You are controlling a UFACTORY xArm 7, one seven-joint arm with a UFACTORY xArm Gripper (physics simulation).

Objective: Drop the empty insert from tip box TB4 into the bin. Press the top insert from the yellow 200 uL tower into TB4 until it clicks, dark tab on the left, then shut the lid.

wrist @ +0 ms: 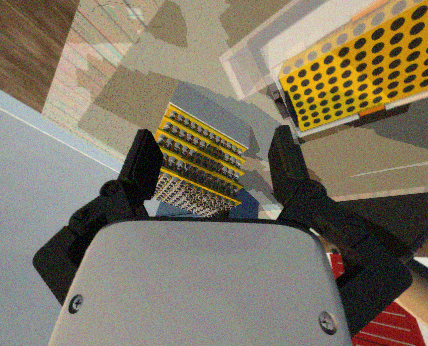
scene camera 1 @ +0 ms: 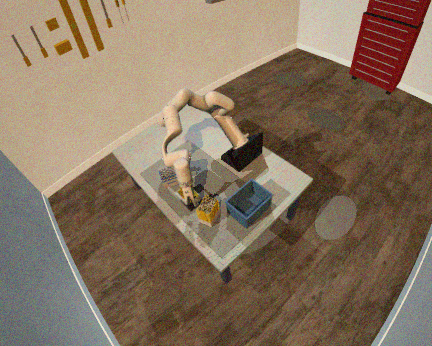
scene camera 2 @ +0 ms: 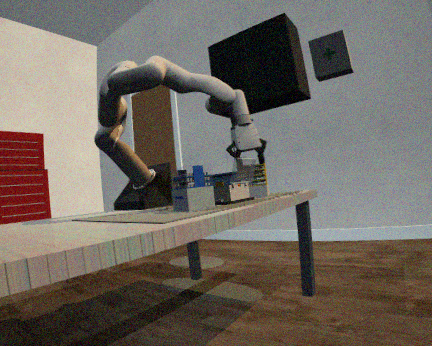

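Observation:
The yellow tower (scene camera 1: 207, 211) (scene camera 2: 260, 176) (wrist: 200, 155) stands on the table with several tiers of tips. Beside it is an open tip box (scene camera 1: 189, 204) (scene camera 2: 240, 192) with a yellow perforated insert (wrist: 357, 75) seated in it; its holes look empty. Its label is not legible. The box's clear lid (scene camera 2: 245, 166) is raised. The blue bin (scene camera 1: 250, 202) (wrist: 247, 202) stands near the tower and is partly hidden in the wrist view. My gripper (scene camera 1: 190, 199) (scene camera 2: 247, 156) (wrist: 212, 141) is open and empty, pointing down above the box and tower area, with the tower seen between its fingers.
A grey box with blue racks (scene camera 1: 167, 174) (scene camera 2: 193, 198) stands on the table on the other side of the tip box. The arm's black base mount (scene camera 1: 243, 152) (scene camera 2: 145, 192) stands on the table. A red tool cabinet (scene camera 1: 385, 47) (scene camera 2: 22, 185) is by the wall.

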